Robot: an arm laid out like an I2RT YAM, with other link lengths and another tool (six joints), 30 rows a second.
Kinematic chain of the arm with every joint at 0, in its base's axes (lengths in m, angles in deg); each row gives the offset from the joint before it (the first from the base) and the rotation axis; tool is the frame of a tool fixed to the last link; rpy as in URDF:
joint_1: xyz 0 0 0.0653 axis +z
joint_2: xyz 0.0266 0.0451 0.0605 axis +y
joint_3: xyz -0.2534 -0.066 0 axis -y
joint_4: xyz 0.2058 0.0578 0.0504 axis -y
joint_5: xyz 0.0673 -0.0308 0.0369 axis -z
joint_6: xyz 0.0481 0 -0.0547 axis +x
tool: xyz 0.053 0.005 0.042 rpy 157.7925 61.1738 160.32
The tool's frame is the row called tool.
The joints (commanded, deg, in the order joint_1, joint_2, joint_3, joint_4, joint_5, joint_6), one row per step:
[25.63 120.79 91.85 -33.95 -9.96 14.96]
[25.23 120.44 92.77 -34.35 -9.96 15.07]
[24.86 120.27 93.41 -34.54 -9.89 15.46]
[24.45 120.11 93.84 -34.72 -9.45 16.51]
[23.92 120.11 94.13 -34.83 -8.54 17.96]
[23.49 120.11 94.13 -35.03 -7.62 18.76]
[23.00 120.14 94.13 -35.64 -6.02 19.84]
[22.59 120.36 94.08 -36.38 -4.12 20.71]
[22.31 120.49 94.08 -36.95 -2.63 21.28]
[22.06 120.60 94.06 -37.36 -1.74 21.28]
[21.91 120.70 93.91 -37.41 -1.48 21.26]
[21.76 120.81 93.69 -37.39 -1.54 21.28]
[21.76 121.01 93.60 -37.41 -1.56 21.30]
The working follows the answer.
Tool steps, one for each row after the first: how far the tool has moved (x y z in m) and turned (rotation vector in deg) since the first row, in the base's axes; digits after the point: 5 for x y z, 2 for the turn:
[0.00327 -0.00209 0.00682 0.41 -0.75 -0.50]
[0.00618 -0.00446 0.01113 0.75 -1.20 -1.24]
[0.00907 -0.00846 0.01410 0.94 -1.37 -2.77]
[0.01260 -0.01447 0.01512 0.80 -1.39 -4.99]
[0.01451 -0.01983 0.01455 0.27 -1.31 -6.55]
[0.01619 -0.02734 0.01300 -0.90 -1.02 -8.74]
[0.01726 -0.03479 0.00969 -2.55 -0.62 -10.79]
[0.01795 -0.04024 0.00778 -3.85 -0.44 -12.24]
[0.01831 -0.04395 0.00625 -4.81 -0.32 -12.87]
[0.01838 -0.04569 0.00466 -5.17 -0.16 -13.11]
[0.01821 -0.04695 0.00271 -5.26 0.15 -13.24]
[0.01795 -0.04702 0.00070 -5.39 0.44 -13.23]

Tool pose at each row, in the base's axes (x y z in m, rotation vector in deg; rounded; the steps above come from the unrounded poses):
[0.40597 0.21436 0.14950 10.85 -170.72 -29.00]
[0.40924 0.21228 0.15632 10.39 -171.49 -29.71]
[0.41215 0.20990 0.16063 9.45 -172.03 -30.33]
[0.41503 0.20590 0.16360 7.23 -172.50 -30.79]
[0.41857 0.19989 0.16462 3.88 -173.00 -30.83]
[0.42048 0.19453 0.16405 1.45 -173.30 -30.17]
[0.42215 0.18702 0.16251 -2.03 -173.58 -28.60]
[0.42323 0.17957 0.15919 -5.37 -173.73 -26.25]
[0.42391 0.17413 0.15728 -7.72 -173.91 -24.40]
[0.42428 0.17042 0.15576 -8.79 -173.98 -22.98]
[0.42435 0.16868 0.15417 -9.21 -173.89 -22.45]
[0.42417 0.16742 0.15221 -9.48 -173.60 -22.31]
[0.42392 0.16734 0.15021 -9.54 -173.33 -22.12]

